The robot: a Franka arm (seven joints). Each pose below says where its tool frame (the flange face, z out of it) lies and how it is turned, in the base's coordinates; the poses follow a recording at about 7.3 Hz.
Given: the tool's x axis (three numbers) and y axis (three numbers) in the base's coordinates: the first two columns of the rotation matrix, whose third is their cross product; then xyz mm.
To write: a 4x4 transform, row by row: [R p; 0 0 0 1], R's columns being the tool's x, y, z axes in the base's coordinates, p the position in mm. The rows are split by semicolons. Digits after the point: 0 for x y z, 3 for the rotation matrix.
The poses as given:
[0.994 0.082 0.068 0.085 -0.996 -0.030 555 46 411]
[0.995 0.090 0.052 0.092 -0.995 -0.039 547 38 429]
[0.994 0.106 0.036 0.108 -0.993 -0.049 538 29 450]
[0.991 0.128 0.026 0.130 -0.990 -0.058 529 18 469]
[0.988 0.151 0.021 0.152 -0.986 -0.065 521 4 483]
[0.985 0.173 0.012 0.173 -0.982 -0.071 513 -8 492]
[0.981 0.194 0.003 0.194 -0.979 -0.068 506 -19 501]
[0.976 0.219 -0.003 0.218 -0.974 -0.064 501 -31 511]
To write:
0.994 0.085 0.065 555; 0.082 -0.996 0.036 46; 0.068 -0.030 -0.997 411; 0 0 0 1
0.995 0.092 0.048 547; 0.090 -0.995 0.044 38; 0.052 -0.039 -0.998 429; 0 0 0 1
0.994 0.108 0.031 538; 0.106 -0.993 0.053 29; 0.036 -0.049 -0.998 450; 0 0 0 1
0.991 0.130 0.018 529; 0.128 -0.990 0.061 18; 0.026 -0.058 -0.998 469; 0 0 0 1
0.988 0.152 0.011 521; 0.151 -0.986 0.067 4; 0.021 -0.065 -0.997 483; 0 0 0 1
0.985 0.173 0.000 513; 0.173 -0.982 0.072 -8; 0.012 -0.071 -0.997 492; 0 0 0 1
0.981 0.194 -0.010 506; 0.194 -0.979 0.067 -19; 0.003 -0.068 -0.998 501; 0 0 0 1
0.976 0.218 -0.017 501; 0.219 -0.974 0.062 -31; -0.003 -0.064 -0.998 511; 0 0 0 1

